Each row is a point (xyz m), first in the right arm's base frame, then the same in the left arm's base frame.
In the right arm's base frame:
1: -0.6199 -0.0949 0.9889
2: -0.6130 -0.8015 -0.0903
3: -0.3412 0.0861 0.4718
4: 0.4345 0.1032 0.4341
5: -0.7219 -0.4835 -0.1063
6: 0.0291 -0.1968 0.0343
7: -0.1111 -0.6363 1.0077
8: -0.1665 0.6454 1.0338
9: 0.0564 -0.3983 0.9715
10: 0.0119 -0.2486 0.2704
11: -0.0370 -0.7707 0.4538
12: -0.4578 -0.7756 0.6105
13: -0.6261 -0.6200 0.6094
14: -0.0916 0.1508 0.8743
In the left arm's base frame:
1: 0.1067 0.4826 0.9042
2: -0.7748 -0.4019 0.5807
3: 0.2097 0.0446 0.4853
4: 0.6976 -0.5384 0.6449
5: -0.6348 -0.2169 0.3369
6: 0.0872 -0.5815 0.4456
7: 0.0697 -0.0738 1.3955
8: 0.9108 0.4437 0.5763
9: 0.3228 -0.1315 1.2591
10: 0.1306 -0.4509 0.6451
11: -0.1838 -0.4971 1.1007
12: -0.3940 -0.1003 1.1098
13: -0.3957 0.0782 0.9660
14: 0.5636 0.1184 0.7981

